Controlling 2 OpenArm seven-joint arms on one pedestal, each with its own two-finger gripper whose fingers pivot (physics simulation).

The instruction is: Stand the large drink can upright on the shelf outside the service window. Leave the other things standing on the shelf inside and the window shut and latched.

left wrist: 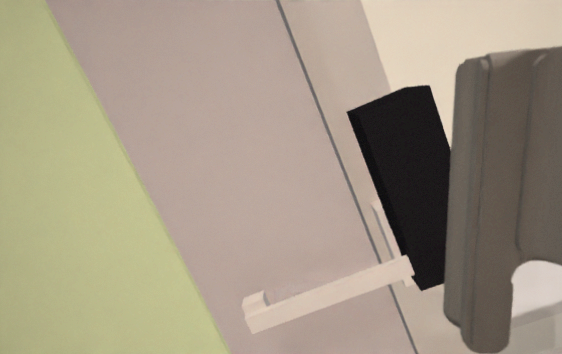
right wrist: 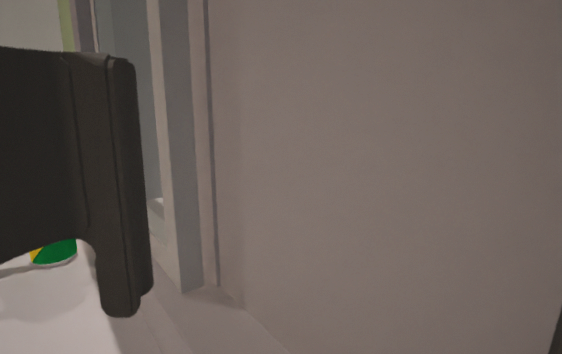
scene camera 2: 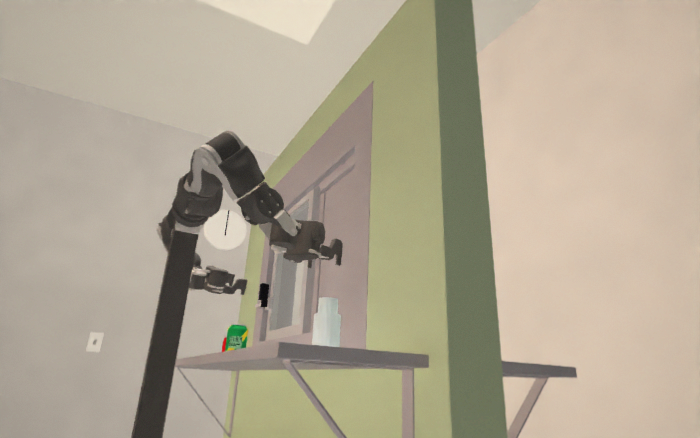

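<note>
A green can with a yellow stripe (scene camera 2: 236, 338) (right wrist: 55, 251) stands upright on the inside shelf (scene camera 2: 356, 354). A red can (scene camera 2: 224, 344) is mostly hidden behind it. I cannot tell their sizes surely. The window sash (scene camera 2: 291, 289) (right wrist: 192, 150) has a black handle (scene camera 2: 263, 294) (left wrist: 407, 175). A pale latch bar (left wrist: 325, 299) lies across the seam beside the handle. My left gripper (scene camera 2: 244, 289) is open and empty, left of the handle; one finger shows large in the left wrist view. My right gripper (scene camera 2: 325, 259) is open and empty, above the shelf beside the window panel.
A pale blue bottle (scene camera 2: 326, 322) stands on the inside shelf, below my right gripper. The green wall (scene camera 2: 405, 232) (left wrist: 75, 225) surrounds the window frame. Part of the outside shelf (scene camera 2: 539, 369) shows beyond the wall. The dark pedestal (scene camera 2: 167, 330) stands at the left.
</note>
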